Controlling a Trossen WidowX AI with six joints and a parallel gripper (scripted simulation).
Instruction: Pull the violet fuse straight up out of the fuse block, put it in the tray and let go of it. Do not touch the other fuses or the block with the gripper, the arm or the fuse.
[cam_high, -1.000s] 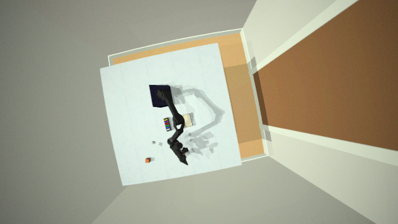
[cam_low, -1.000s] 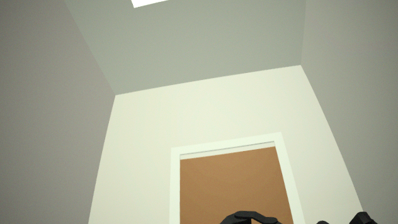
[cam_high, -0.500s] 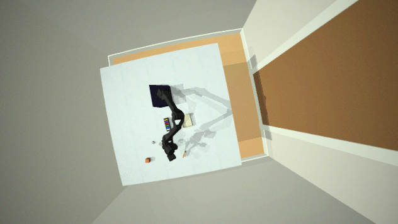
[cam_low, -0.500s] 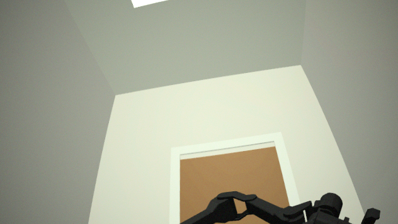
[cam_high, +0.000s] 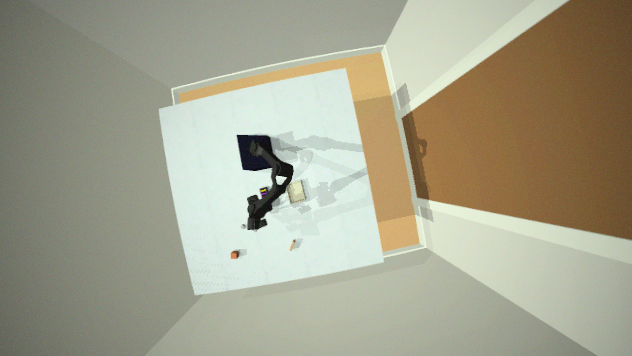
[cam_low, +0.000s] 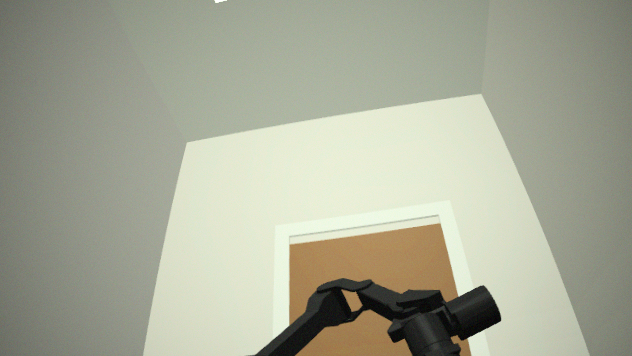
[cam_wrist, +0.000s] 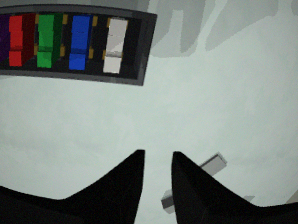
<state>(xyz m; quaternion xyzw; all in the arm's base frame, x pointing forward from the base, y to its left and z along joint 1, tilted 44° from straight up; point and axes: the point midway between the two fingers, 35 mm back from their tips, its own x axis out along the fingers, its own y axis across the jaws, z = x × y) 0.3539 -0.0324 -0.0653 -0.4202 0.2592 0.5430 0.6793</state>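
Now: gripper tip 70 mm past the cream tray, 240 mm to the right of it and 70 mm above it. Also, from my gripper tip: orange cube (240 mm ahead, 240 mm to the right, 50 mm below); then orange-brown stick (260 mm ahead, 140 mm to the left, 50 mm below); then small grey piece (70 mm ahead, 150 mm to the right, 60 mm below).
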